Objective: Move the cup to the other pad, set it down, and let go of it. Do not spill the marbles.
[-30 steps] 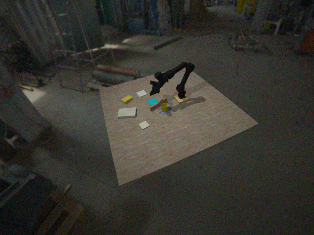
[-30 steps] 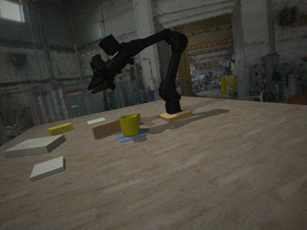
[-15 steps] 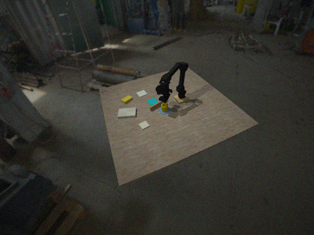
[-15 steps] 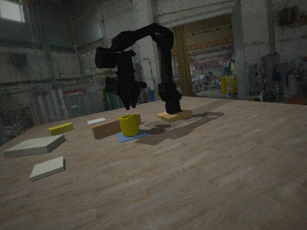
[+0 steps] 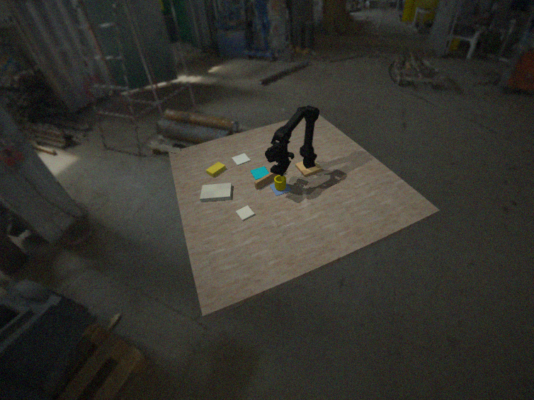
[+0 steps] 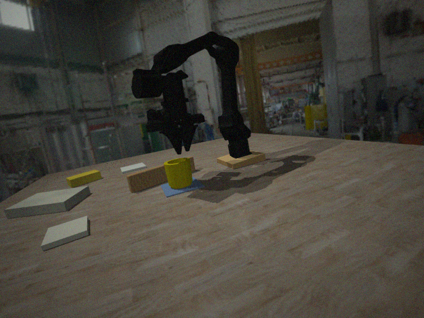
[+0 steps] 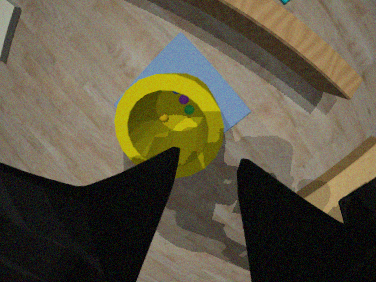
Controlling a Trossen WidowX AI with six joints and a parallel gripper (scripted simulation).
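Right now the yellow cup is 50 mm below my gripper tip, 20 mm to the left of it and 20 mm ahead of it. From my gripper tip the other things lie so: teal pad: 160 mm to the right, 110 mm ahead, 100 mm below; blue pad: 100 mm below, 20 mm to the left, 20 mm ahead; wooden bar: 70 mm to the right, 70 mm below, 70 mm ahead.
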